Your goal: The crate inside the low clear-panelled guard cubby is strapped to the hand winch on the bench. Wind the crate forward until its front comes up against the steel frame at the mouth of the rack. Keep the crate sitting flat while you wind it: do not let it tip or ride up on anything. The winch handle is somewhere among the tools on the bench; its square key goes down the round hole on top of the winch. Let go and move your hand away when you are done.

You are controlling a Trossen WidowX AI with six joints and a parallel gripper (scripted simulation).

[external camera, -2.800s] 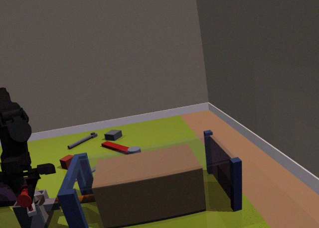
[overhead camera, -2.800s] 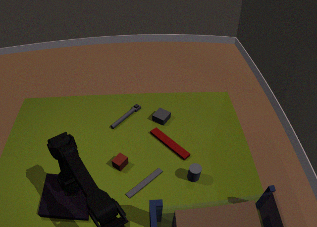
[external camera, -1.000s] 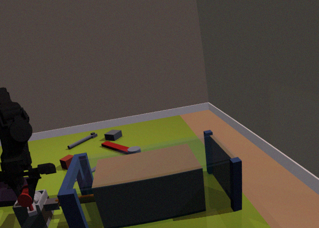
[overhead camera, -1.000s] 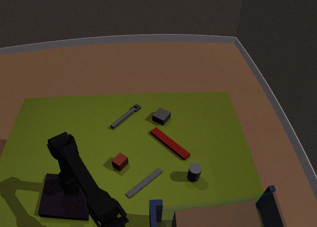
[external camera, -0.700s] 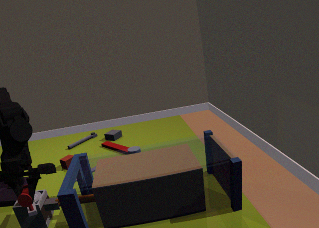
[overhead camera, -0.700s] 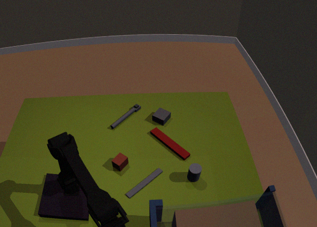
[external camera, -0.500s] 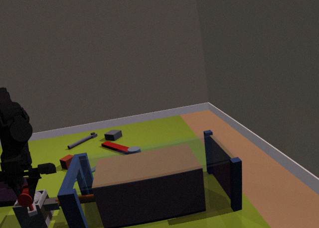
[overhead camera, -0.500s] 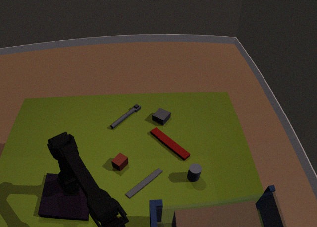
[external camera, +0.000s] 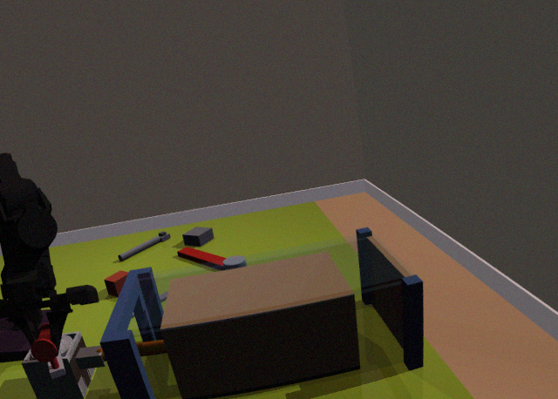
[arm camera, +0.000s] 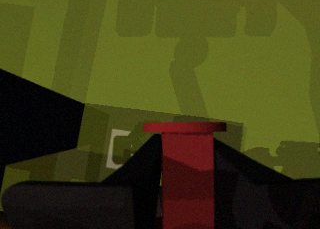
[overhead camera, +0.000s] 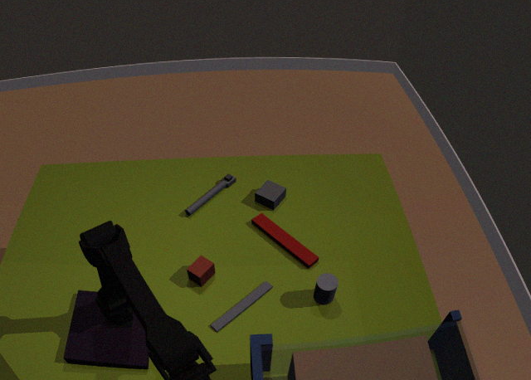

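The red crank grip lies 2 cm to the left of my gripper tip. Also, from my gripper tip: winch handle (1 cm behind, 5 cm to the left, 3 cm below); blue steel frame (13 cm ahead, 9 cm to the left, 3 cm below); grey winch (5 cm behind, 11 cm to the left, 10 cm below).
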